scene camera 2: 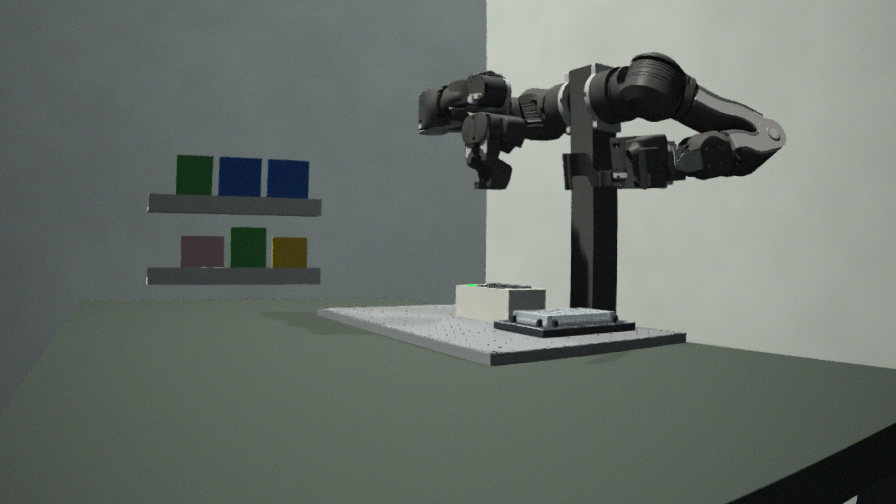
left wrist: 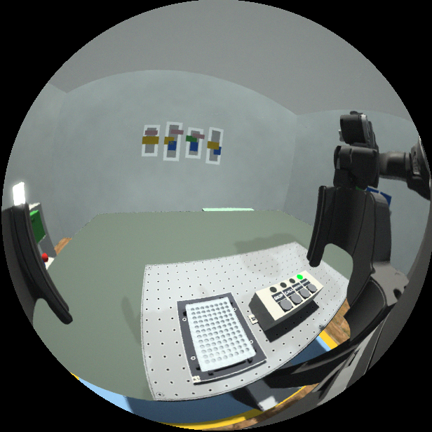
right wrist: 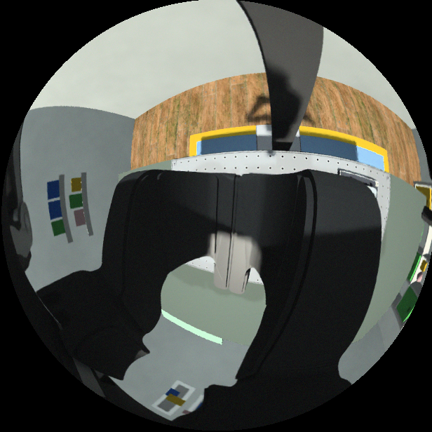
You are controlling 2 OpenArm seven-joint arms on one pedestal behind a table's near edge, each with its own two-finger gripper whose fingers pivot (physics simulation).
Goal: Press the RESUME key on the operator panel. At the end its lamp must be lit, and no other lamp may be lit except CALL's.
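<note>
The beige operator panel [scene camera 2: 482,304] [left wrist: 266,301] has four round grey keys in a row, with a lamp above each. The labels SKIP and CALL can be read at the left in the left wrist view; the other two are too small to read surely. The rightmost lamp [scene camera 2: 472,285] [left wrist: 300,276] is lit green; the other three are dark. My right gripper [scene camera 2: 491,186] [right wrist: 230,290] is shut and empty, high above the panel and clear of it. My left gripper [scene camera 2: 568,171] [left wrist: 190,291] is open and empty, raised near the pedestal. The panel cannot be made out in the right wrist view.
A perforated board [scene camera 2: 407,325] [left wrist: 165,285] [right wrist: 225,162] carries the panel. A white well plate [scene camera 2: 576,317] [left wrist: 220,332] lies in a dark holder [scene camera 2: 545,332] [left wrist: 187,345] beside the panel. The pedestal [scene camera 2: 582,250] rises behind them. Wall shelves [scene camera 2: 233,204] hold coloured blocks.
</note>
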